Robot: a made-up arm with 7 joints.
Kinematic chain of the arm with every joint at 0, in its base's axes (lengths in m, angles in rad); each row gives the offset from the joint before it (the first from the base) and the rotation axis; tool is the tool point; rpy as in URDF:
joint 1: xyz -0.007 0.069 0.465 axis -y
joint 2: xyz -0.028 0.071 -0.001 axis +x
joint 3: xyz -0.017 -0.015 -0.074 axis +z
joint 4: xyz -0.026 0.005 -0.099 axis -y
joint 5: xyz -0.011 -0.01 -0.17 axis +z
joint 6: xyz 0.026 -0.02 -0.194 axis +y
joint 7: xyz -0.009 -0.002 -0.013 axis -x
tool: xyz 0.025 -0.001 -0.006 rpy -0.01 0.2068 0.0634
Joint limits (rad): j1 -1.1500..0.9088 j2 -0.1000..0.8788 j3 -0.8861..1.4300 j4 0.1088..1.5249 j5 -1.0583..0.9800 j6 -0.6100..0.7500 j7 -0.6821..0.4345
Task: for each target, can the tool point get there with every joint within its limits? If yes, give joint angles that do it. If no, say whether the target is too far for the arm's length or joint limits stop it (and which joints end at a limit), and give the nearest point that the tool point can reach.
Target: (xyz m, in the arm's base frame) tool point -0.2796 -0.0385 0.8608
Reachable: no: joint limits stop it (at a limit: joint 1, joint 2, joint 4, joint 6, joint 7) | nearest point 0.0069 0.4191 0.6585 | short by 0.577 m
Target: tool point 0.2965 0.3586 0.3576
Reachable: yes | joints 0.0541 0.7362 0.2965 1.3130 0.4768 0.1805 0.3438
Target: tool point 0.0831 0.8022 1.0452
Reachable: no: too far | nearest point 0.0723 0.4902 0.6410 | short by 0.511 m
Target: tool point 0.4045 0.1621 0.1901
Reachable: yes | joints 0.6422 -0.0008 0.2373 0.5785 0.2378 -0.3731 -0.5591
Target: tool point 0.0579 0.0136 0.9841
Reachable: no: joint limits stop it (at a limit: joint 1, joint 2, joint 4) | nearest point 0.2791 0.0174 0.6109 | short by 0.434 m
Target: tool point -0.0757 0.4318 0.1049
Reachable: yes | joints -0.7757 0.4250 0.6789 0.9135 -0.2442 0.4051 -0.0770
